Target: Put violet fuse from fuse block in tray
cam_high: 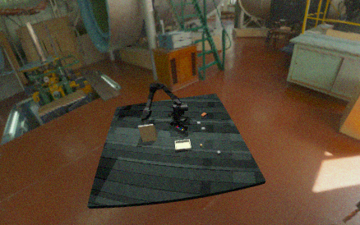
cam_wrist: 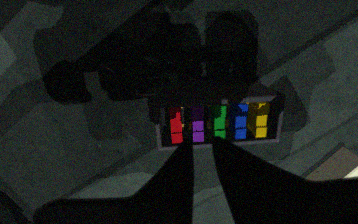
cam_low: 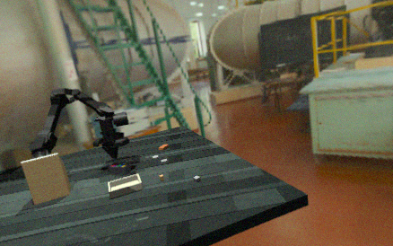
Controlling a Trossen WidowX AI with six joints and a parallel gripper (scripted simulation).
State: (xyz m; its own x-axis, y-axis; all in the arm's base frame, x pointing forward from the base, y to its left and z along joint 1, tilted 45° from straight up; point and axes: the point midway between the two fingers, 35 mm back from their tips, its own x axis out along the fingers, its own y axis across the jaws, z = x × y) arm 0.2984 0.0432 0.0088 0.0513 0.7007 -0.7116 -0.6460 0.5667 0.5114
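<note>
Now: the violet fuse 50 mm below my gripper tip. The rest, counted from my gripper tip: pale tray: 230 mm to the right, 70 mm below.
</note>
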